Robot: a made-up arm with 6 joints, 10 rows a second.
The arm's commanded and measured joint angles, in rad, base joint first. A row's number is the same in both.
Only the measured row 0 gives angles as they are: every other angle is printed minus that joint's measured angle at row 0.
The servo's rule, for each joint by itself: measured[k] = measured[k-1] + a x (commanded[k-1-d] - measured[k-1]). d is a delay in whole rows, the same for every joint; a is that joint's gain. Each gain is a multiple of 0.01, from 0.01 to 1. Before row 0 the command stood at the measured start. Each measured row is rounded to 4 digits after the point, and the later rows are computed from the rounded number. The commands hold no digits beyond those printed.
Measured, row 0:
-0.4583 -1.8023 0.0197 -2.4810 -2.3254 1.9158
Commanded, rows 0 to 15:
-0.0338 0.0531 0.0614 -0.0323 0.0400 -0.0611
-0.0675 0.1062 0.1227 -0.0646 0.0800 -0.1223
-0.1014 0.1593 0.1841 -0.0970 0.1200 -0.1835
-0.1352 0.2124 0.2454 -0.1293 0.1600 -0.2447
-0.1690 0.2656 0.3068 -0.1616 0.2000 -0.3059
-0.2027 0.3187 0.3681 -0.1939 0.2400 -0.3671
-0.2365 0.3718 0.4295 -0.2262 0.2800 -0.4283
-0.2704 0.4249 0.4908 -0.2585 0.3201 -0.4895
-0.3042 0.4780 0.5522 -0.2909 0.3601 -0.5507
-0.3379 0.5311 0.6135 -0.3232 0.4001 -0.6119
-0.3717 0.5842 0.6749 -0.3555 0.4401 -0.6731
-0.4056 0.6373 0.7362 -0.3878 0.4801 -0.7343
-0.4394 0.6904 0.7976 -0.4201 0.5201 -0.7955
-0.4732 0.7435 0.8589 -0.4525 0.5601 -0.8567
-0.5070 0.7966 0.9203 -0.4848 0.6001 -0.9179
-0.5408 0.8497 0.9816 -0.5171 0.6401 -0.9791
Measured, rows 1 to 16:
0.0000 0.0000 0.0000 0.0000 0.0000 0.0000
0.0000 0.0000 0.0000 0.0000 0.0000 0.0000
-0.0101 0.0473 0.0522 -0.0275 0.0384 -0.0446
-0.0273 0.0997 0.1121 -0.0590 0.0783 -0.1013
-0.0495 0.1527 0.1733 -0.0913 0.1183 -0.1613
-0.0752 0.2058 0.2346 -0.1236 0.1583 -0.2222
-0.1033 0.2590 0.2960 -0.1559 0.1983 -0.2833
-0.1331 0.3121 0.3573 -0.1882 0.2383 -0.3445
-0.1641 0.3652 0.4187 -0.2205 0.2783 -0.4057
-0.1960 0.4183 0.4800 -0.2528 0.3184 -0.4669
-0.2285 0.4714 0.5414 -0.2852 0.3584 -0.5281
-0.2613 0.5245 0.6027 -0.3175 0.3984 -0.5893
-0.2944 0.5776 0.6641 -0.3498 0.4384 -0.6505
-0.3278 0.6307 0.7254 -0.3821 0.4784 -0.7117
-0.3613 0.6838 0.7868 -0.4144 0.5184 -0.7729
-0.3949 0.7369 0.8481 -0.4468 0.5584 -0.8341
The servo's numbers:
d 2
a 0.30 0.89 0.85 0.85 0.96 0.73

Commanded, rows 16 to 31:
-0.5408 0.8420 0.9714 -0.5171 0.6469 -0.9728
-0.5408 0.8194 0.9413 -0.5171 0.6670 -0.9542
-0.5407 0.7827 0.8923 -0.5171 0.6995 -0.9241
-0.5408 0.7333 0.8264 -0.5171 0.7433 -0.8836
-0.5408 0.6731 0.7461 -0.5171 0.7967 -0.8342
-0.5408 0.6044 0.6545 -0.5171 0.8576 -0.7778
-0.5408 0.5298 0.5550 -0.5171 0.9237 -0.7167
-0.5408 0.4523 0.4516 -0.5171 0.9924 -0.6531
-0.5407 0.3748 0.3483 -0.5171 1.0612 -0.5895
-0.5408 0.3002 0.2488 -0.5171 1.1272 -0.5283
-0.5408 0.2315 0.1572 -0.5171 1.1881 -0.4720
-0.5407 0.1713 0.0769 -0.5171 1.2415 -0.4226
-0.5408 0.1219 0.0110 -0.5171 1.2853 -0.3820
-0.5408 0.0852 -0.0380 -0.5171 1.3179 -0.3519
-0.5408 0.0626 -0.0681 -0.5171 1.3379 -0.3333
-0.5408 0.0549 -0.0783 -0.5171 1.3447 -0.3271
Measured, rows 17 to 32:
-0.4285 0.7900 0.9095 -0.4791 0.5984 -0.8953
-0.4622 0.8431 0.9708 -0.5114 0.6384 -0.9565
-0.4858 0.8421 0.9713 -0.5162 0.6466 -0.9684
-0.5023 0.8219 0.9458 -0.5170 0.6662 -0.9580
-0.5138 0.7870 0.9003 -0.5171 0.6982 -0.9333
-0.5219 0.7392 0.8375 -0.5171 0.7415 -0.8970
-0.5276 0.6804 0.7598 -0.5171 0.7945 -0.8512
-0.5316 0.6128 0.6703 -0.5171 0.8551 -0.7976
-0.5344 0.5389 0.5723 -0.5171 0.9210 -0.7385
-0.5363 0.4618 0.4697 -0.5171 0.9895 -0.6762
-0.5376 0.3844 0.3665 -0.5171 1.0583 -0.6129
-0.5386 0.3095 0.2665 -0.5171 1.1244 -0.5511
-0.5393 0.2401 0.1736 -0.5171 1.1856 -0.4934
-0.5397 0.1789 0.0914 -0.5171 1.2393 -0.4417
-0.5400 0.1282 0.0231 -0.5171 1.2835 -0.3981
-0.5402 0.0899 -0.0288 -0.5171 1.3165 -0.3644

